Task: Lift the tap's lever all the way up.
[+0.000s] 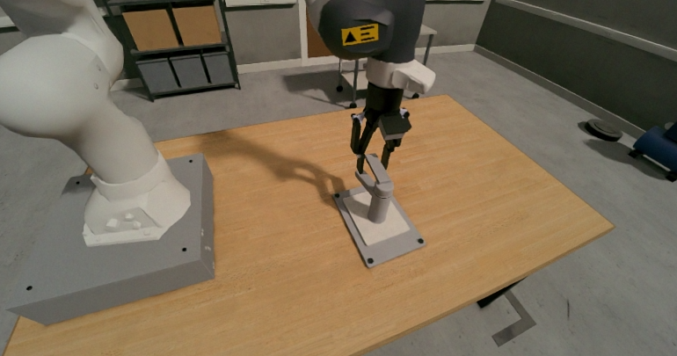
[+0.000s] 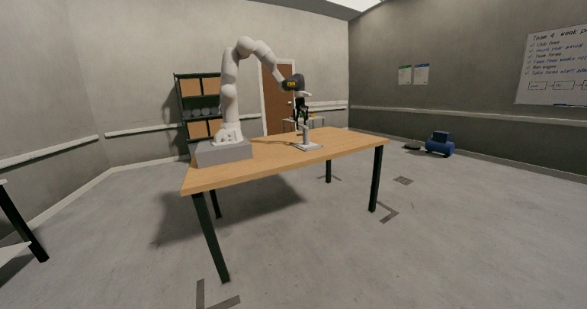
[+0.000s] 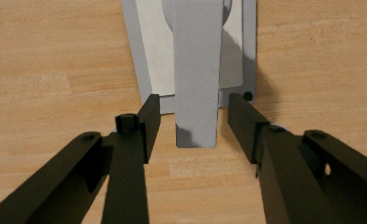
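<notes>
Right now the lever is 30 mm to the right of my hand. The rest, counted from my hand: tap 50 mm to the right, 40 mm below, 10 mm behind.
</notes>
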